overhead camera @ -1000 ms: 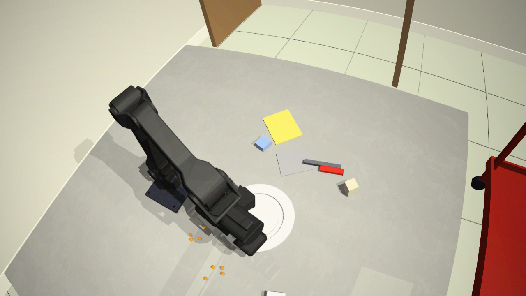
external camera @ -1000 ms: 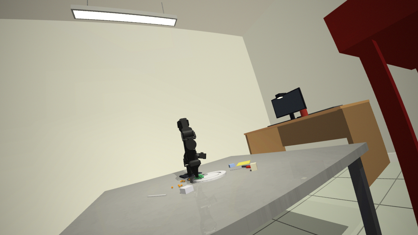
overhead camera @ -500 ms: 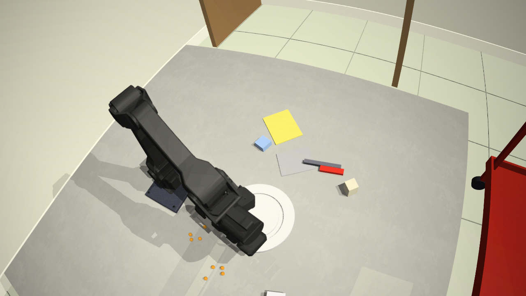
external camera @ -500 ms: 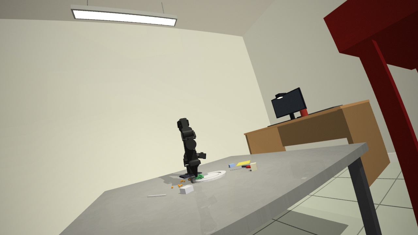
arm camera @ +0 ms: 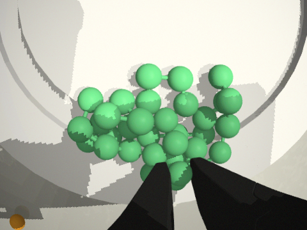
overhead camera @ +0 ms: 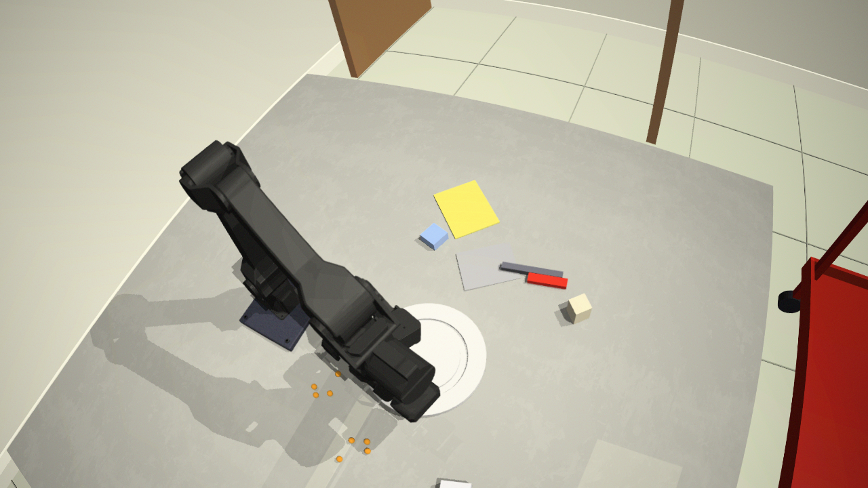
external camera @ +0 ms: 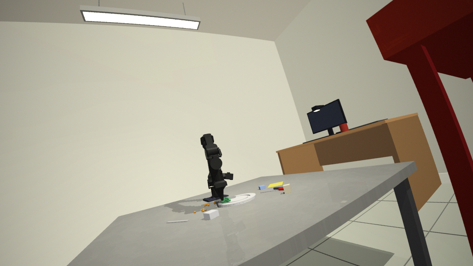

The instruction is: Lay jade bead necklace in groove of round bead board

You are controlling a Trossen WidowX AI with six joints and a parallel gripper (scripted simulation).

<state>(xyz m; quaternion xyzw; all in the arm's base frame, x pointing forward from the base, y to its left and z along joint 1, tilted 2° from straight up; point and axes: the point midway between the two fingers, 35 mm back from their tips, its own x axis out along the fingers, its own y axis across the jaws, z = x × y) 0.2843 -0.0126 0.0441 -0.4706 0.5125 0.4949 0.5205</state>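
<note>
Right now the inner disc is 70 mm to the left of my gripper tip, 10 mm below it and 10 mm ahead of it. Round my gripper tip: grey rod 230 mm to the right, 90 mm ahead, 20 mm below; then grey sheet 280 mm to the left, 20 mm below, 10 mm behind; then bead board 70 mm to the left, 20 mm below, 10 mm ahead.
</note>
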